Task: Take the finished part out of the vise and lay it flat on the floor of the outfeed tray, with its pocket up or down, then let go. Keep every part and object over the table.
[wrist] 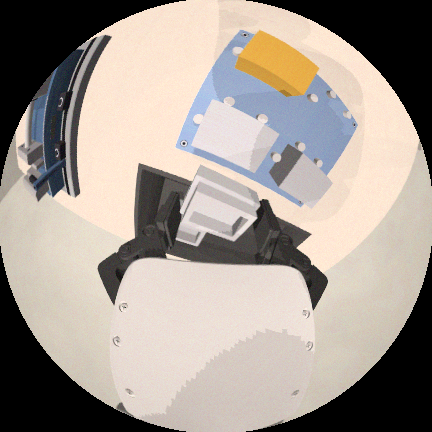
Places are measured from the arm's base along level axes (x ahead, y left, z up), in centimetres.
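Where they show: gripper, fingertip midpoint: (218,207).
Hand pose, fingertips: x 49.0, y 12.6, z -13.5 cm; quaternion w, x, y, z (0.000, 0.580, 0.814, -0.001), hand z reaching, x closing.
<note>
Things, the pixels of their centre, and the offset from my fingertips. "spot": a spot on its surface instead.
- finished part at the middle of its body: (218,205) dx -0.3, dy -0.1, dz +0.2 cm
- dark outfeed tray at a spot on its surface: (143,202) spot: dx +4.6, dy -7.9, dz -2.2 cm
- pale piece with a recess, body centre: (184,222) dx +6.3, dy -2.1, dz -2.8 cm
- blue vise at a spot on its surface: (56,122) spot: dx -3.9, dy -27.9, dz -2.6 cm
- blue plate at the middle of its body: (286,119) dx -10.5, dy +3.4, dz -5.3 cm
- orange block at the middle of its body: (275,63) dx -15.1, dy -1.1, dz -3.1 cm
- pale grey block at the middle of its body: (233,133) dx -6.2, dy -1.2, dz -3.1 cm
- second grey block at the middle of its body: (301,176) dx -6.0, dy +7.7, dz -3.1 cm
My gripper (218,207) is shut on the finished part (214,207), a pale grey block with a rectangular pocket. The part sits between the two dark fingers, and its pocket side shows to the camera. Part and fingertips overlap the dark outfeed tray (143,202) in this view; the height of the part over the tray floor is hard to tell. Another pale piece with a recess (191,236) shows partly beside the left finger, mostly hidden by the held part. The blue vise (56,122) is at the far left, cut off by the view edge.
A blue plate (295,117) with white pegs lies beyond the tray. On it are an orange block (277,62), a pale grey block (230,132) and a second grey block (305,177) near the tray's right side. The near table edge runs behind the gripper.
</note>
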